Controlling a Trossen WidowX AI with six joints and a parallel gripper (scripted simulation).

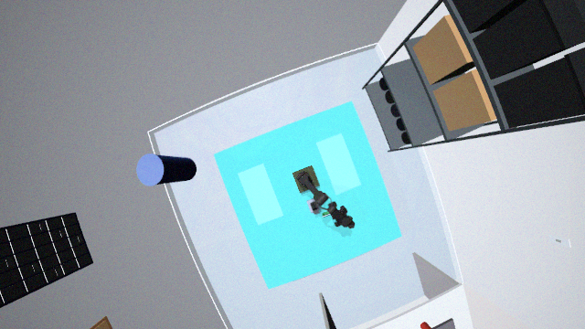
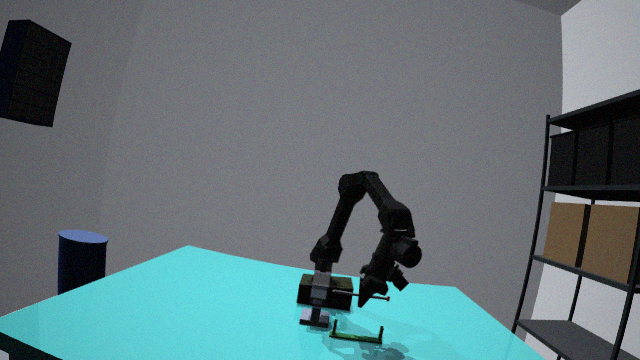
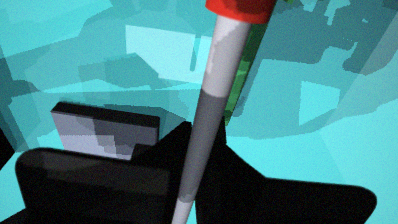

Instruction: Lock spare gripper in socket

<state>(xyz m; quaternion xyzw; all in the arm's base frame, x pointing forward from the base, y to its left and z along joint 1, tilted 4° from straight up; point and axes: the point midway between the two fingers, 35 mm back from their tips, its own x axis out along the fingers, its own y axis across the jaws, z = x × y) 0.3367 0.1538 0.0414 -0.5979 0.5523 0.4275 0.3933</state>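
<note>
Right now my gripper tip is 11 cm to the left of the grey mount, 6 cm past it and 3 cm above it. From my gripper tip the other things lie so: green stand (6 cm below, 3 cm ahead, 1 cm to the left); then spare gripper (12 cm to the right, 8 cm behind, 3 cm above).
</note>
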